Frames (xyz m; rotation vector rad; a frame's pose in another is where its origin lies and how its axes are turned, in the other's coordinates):
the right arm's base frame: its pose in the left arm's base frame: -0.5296 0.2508 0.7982 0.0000 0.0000 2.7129
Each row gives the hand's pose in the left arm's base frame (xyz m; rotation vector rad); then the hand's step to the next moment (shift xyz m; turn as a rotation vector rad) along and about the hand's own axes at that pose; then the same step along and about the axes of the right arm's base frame.
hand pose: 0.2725 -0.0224 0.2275 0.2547 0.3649 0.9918
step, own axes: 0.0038 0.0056 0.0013 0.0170 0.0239 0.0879
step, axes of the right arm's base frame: 0.0042 -0.0048 0.0026 -0.0143 -0.0320 0.0858
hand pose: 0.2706 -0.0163 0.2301 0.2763 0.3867 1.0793
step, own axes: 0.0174 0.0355 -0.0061 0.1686 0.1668 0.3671
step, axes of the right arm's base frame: 0.0348 -0.0189 0.0058 0.0009 -0.2349 0.3686
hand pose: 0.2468 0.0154 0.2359 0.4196 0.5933 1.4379
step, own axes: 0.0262 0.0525 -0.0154 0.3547 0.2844 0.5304
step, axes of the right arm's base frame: 0.0581 -0.0064 0.0162 0.0771 -0.4306 0.5446
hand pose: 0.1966 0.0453 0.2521 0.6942 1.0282 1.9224
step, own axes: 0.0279 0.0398 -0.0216 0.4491 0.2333 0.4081
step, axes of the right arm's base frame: 0.0436 0.0171 0.0253 0.2065 -0.4253 0.4462
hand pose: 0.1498 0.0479 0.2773 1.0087 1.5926 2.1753
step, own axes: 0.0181 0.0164 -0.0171 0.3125 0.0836 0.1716
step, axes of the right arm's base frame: 0.0162 0.0162 0.0191 0.2026 -0.2103 0.2210
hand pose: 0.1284 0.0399 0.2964 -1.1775 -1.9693 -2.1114
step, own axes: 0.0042 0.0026 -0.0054 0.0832 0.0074 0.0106
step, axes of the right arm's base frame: 0.0026 0.0048 0.0049 0.0651 -0.0208 0.0492
